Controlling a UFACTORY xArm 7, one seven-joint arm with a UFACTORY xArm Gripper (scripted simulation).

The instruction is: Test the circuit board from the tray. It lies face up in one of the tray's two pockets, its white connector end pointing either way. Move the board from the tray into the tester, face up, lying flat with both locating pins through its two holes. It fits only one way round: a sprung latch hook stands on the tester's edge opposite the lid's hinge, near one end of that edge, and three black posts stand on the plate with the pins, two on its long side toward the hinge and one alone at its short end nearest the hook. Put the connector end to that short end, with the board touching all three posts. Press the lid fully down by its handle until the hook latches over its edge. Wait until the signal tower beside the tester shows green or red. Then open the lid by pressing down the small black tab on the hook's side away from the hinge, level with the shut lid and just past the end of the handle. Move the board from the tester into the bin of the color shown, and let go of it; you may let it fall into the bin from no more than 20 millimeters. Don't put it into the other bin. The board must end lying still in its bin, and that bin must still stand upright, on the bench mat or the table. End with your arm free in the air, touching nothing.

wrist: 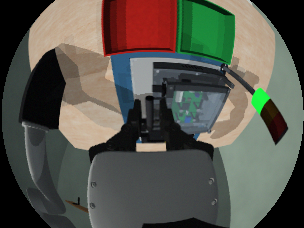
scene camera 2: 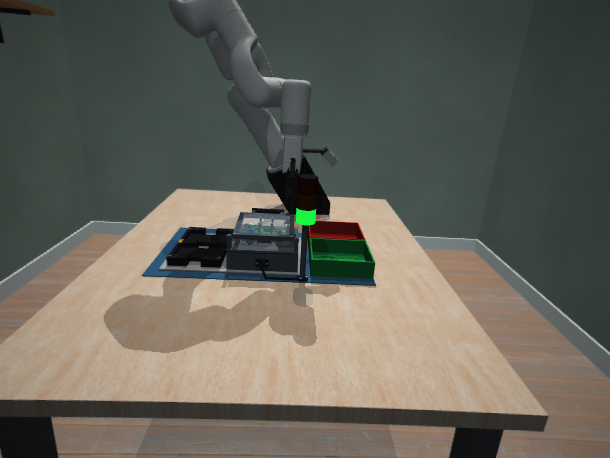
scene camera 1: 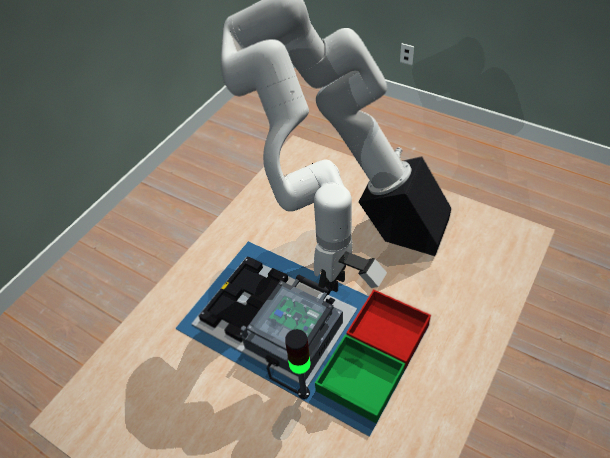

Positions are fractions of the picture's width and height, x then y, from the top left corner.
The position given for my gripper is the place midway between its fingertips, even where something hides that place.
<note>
I see my gripper (wrist: 0.50, 0.47), a red bin (scene camera 1: 0.64, 0.71), a green bin (scene camera 1: 0.59, 0.82) and a clear lid (scene camera 1: 0.47, 0.67).
The red bin is seen too in scene camera 2 (scene camera 2: 0.53, 0.50). The green bin also shows in scene camera 2 (scene camera 2: 0.56, 0.56). The clear lid also shows in the wrist view (wrist: 0.65, 0.47) and in scene camera 2 (scene camera 2: 0.43, 0.49).
</note>
